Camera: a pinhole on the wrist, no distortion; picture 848 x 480 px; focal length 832.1 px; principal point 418.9 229.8 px. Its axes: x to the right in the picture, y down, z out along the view. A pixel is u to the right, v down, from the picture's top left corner.
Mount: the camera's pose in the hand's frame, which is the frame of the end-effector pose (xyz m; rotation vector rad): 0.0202 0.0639 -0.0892 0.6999 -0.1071 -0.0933
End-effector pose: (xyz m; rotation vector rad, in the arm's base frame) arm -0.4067 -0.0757 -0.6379 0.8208 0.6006 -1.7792
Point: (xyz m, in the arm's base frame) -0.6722 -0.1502 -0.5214
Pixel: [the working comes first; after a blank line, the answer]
In the camera's frame: 0.0494 -0.0382 0.4016

521 151
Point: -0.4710 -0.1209 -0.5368
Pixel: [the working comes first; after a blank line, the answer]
In the camera's frame: -0.0286 0.0439 0.2320

316 387
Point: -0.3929 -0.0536 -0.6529
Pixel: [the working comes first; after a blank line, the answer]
In the camera's frame: -0.0137 -0.0066 0.0859

286 166
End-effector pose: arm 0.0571 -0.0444 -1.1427 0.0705 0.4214 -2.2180
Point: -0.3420 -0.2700 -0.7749
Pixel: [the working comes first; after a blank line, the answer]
In the camera's frame: 0.3999 0.0612 0.5326

outside the picture
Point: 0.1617 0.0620 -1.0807
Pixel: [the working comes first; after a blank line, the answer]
In the camera's frame: -0.1607 0.0234 0.1561

outside the picture
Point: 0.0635 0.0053 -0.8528
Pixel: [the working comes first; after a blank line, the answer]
In the camera's frame: -0.0731 0.0908 0.3854

261 426
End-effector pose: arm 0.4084 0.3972 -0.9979 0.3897 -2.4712 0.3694
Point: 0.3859 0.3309 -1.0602
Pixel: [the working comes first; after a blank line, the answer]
In the camera's frame: -0.0030 0.0295 0.2023

406 351
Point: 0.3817 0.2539 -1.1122
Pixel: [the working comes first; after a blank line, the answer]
In the camera's frame: -0.0044 0.0279 0.2953

406 308
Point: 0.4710 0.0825 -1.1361
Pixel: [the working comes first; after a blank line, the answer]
In the camera's frame: -0.0304 -0.0951 0.4440

362 52
